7 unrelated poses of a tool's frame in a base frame.
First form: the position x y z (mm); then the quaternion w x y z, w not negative.
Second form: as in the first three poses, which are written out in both.
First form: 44, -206, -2, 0.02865, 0.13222, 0.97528, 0.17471
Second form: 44, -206, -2, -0.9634, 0.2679, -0.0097, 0.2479, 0.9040, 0.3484
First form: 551, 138, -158, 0.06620, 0.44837, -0.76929, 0.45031
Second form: 551, 138, -158, -0.5892, -0.6302, 0.5057, -0.7495, 0.1924, -0.6335
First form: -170, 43, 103, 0.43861, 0.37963, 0.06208, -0.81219
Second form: -170, 43, 103, -0.3270, -0.6653, -0.6711, 0.7596, -0.6075, 0.2322
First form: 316, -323, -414, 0.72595, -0.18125, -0.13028, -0.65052
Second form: 316, -323, -414, 0.1197, -0.8973, 0.4250, 0.9917, 0.0879, -0.0937
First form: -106, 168, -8, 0.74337, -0.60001, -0.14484, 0.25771
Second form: -106, 168, -8, 0.8252, 0.5570, -0.0939, -0.2093, 0.1472, -0.9667
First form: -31, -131, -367, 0.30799, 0.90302, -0.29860, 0.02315
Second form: -31, -131, -367, 0.8206, -0.5250, 0.2257, -0.5535, -0.6320, 0.5424
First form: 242, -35, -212, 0.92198, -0.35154, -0.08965, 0.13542
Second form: 242, -35, -212, 0.9472, 0.3127, 0.0701, -0.1867, 0.7162, -0.6725
